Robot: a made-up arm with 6 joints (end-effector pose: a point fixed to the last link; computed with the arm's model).
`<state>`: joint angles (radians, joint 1 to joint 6).
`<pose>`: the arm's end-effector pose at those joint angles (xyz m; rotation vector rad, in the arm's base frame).
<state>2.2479 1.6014 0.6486 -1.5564 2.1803 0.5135</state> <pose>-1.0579 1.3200 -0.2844 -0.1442 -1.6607 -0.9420</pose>
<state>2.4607 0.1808 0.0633 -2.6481 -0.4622 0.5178</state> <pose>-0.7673 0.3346 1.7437 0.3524 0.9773 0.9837</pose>
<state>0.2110 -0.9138 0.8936 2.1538 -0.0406 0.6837</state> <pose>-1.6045 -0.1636 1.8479 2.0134 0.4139 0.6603</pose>
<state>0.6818 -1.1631 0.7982 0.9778 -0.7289 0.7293</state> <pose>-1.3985 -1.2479 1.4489 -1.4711 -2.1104 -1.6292</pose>
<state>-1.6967 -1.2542 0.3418 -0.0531 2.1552 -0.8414</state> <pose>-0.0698 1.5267 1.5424 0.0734 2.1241 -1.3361</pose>
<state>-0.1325 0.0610 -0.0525 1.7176 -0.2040 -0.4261</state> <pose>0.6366 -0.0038 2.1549 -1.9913 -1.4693 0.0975</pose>
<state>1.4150 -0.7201 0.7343 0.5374 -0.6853 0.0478</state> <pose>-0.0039 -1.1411 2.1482 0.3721 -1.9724 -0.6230</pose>
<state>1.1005 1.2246 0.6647 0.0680 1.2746 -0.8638</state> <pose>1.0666 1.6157 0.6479 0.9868 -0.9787 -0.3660</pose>
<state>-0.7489 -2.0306 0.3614 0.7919 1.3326 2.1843</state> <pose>-1.6072 1.2119 0.0173 0.1192 -1.0275 0.4949</pose>
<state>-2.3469 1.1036 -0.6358 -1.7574 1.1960 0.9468</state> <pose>-0.6611 -0.7501 0.5539 0.7015 -2.4565 1.3122</pose>
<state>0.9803 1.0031 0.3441 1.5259 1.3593 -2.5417</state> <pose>1.0519 1.5798 1.1233 0.3430 0.2752 0.7721</pose>
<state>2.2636 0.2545 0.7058 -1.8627 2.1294 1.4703</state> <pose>-0.7500 0.7687 1.9583 -0.5999 -0.8054 -0.6344</pose>
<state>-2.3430 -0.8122 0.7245 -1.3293 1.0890 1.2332</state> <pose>0.5501 0.6554 2.0750 0.8541 0.6490 0.5520</pose>
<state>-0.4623 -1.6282 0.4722 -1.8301 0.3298 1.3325</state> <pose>-1.4283 0.8180 0.9653 -0.5728 2.3231 1.4575</pose>
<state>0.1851 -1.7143 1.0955 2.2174 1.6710 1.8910</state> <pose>-2.2088 -0.2226 0.1834 0.7490 -1.4869 -0.1371</pose>
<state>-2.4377 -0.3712 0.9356 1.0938 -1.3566 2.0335</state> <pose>0.4872 0.5326 2.4867 -1.1482 2.1342 0.0315</pose>
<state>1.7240 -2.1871 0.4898 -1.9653 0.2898 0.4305</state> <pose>0.1247 -1.6589 0.0075 3.0112 0.5677 -0.1248</pose>
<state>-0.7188 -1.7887 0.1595 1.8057 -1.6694 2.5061</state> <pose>-1.4288 1.4428 0.5645 -2.0246 1.1403 0.2012</pose>
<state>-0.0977 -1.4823 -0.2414 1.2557 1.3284 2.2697</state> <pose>-1.6455 0.0782 1.2358 0.8412 -0.2618 0.1771</pose>
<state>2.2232 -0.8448 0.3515 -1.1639 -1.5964 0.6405</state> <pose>0.5821 -0.4941 1.9111 1.8427 -1.0647 1.8690</pose>
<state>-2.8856 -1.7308 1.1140 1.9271 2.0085 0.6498</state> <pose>2.1532 0.4853 0.1302 0.3644 0.9428 2.7652</pose>
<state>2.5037 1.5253 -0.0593 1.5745 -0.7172 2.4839</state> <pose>-1.4945 1.0386 -0.0705 -0.5280 -0.5126 -0.0429</pose>
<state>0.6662 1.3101 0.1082 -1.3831 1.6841 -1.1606</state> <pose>1.1385 0.8954 0.1750 0.3569 -0.7696 -2.2002</pose>
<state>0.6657 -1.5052 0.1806 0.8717 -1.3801 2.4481</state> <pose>-1.4322 -1.2523 1.0897 2.3945 1.3522 -0.9334</pose>
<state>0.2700 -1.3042 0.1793 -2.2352 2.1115 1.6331</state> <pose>-1.2585 -0.1383 1.4606 -0.1091 0.0708 -2.1753</pose>
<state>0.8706 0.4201 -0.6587 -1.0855 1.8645 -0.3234</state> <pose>0.5246 0.5031 1.1741 -0.1030 -1.3601 -1.6704</pose>
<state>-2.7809 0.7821 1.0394 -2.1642 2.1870 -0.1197</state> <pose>-1.5689 -0.7212 1.4839 -0.1170 0.0731 -0.2159</pose>
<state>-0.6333 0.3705 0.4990 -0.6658 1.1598 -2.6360</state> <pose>0.7595 -0.8046 1.7694 2.5566 -0.8858 -0.8171</pose>
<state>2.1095 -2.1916 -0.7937 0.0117 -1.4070 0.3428</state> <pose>0.8506 -0.9411 0.1299 0.7949 -1.7109 0.8624</pose>
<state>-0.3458 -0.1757 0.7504 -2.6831 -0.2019 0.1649</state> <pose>0.1804 0.1918 2.3077 1.7386 -0.6011 -0.9369</pose>
